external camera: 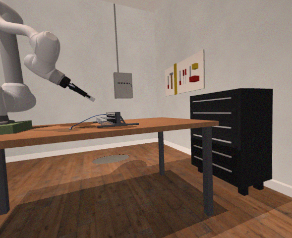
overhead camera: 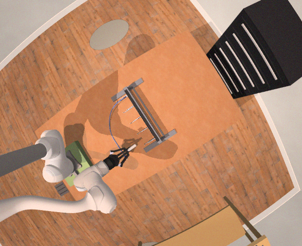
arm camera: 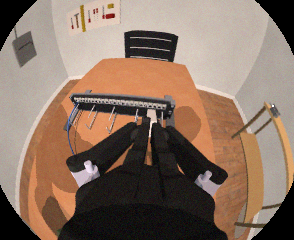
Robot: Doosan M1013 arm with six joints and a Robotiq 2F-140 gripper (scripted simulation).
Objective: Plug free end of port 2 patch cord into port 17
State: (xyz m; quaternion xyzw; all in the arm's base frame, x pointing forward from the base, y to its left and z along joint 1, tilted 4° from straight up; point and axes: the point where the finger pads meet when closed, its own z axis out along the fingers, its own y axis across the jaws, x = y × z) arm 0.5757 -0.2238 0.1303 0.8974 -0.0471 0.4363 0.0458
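Right now the pale plug is 14 cm behind my hand, 5 cm to the right of it and 20 cm below it.
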